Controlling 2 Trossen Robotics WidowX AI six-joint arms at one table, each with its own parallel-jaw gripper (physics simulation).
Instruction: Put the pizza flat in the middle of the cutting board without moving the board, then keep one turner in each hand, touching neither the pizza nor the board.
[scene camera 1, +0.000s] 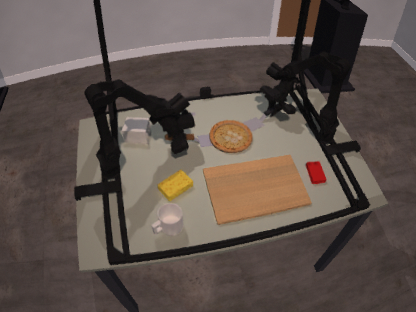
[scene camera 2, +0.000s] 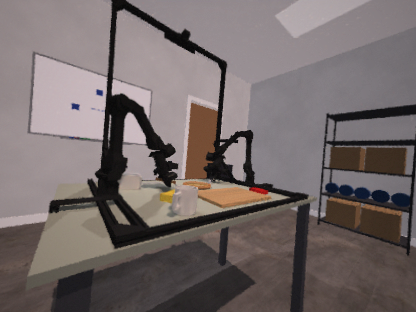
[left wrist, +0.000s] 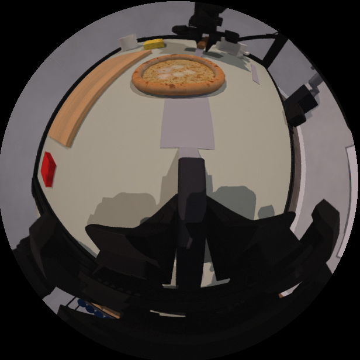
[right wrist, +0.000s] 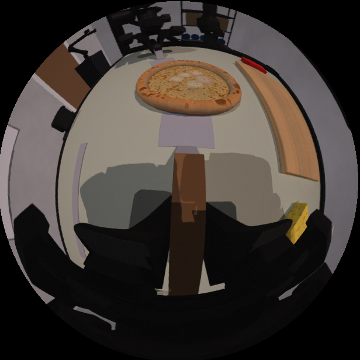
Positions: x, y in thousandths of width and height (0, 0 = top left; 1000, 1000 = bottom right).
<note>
In view: the left gripper (left wrist: 526, 549), the right gripper (scene camera 1: 446, 454), a pizza (scene camera 1: 554, 438), a cutting board (scene camera 1: 578, 614), a brown-handled turner (right wrist: 518, 365) and a black-handled turner (left wrist: 518, 338).
The pizza shows as well in the left wrist view (left wrist: 488, 207) and in the right wrist view (right wrist: 518, 240). The cutting board is seen too in scene camera 2 (scene camera 2: 544, 633), in the left wrist view (left wrist: 201, 312) and in the right wrist view (right wrist: 826, 435). The left gripper is seen too in the right wrist view (right wrist: 435, 146).
</note>
